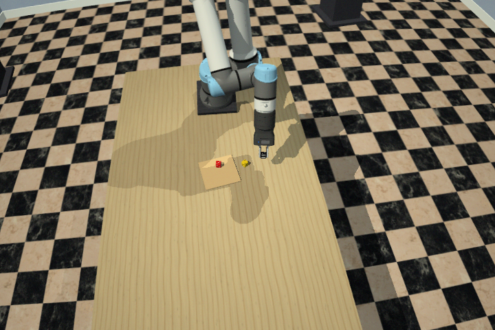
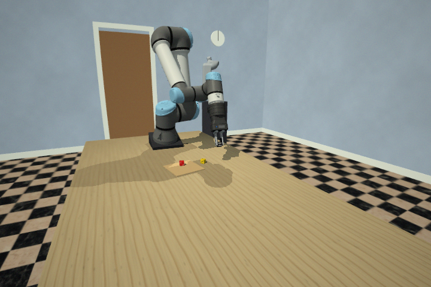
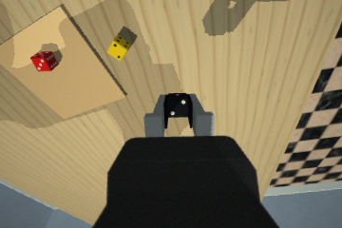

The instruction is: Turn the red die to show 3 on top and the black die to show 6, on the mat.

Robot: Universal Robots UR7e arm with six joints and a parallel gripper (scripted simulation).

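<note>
My gripper is now 1 cm above the black die. Round my hand: red die 16 cm to the right, 9 cm below, 7 cm behind; then yellow die 10 cm below, 6 cm to the right, 4 cm behind; then tan mat 17 cm to the right, 11 cm below, 4 cm behind.
</note>
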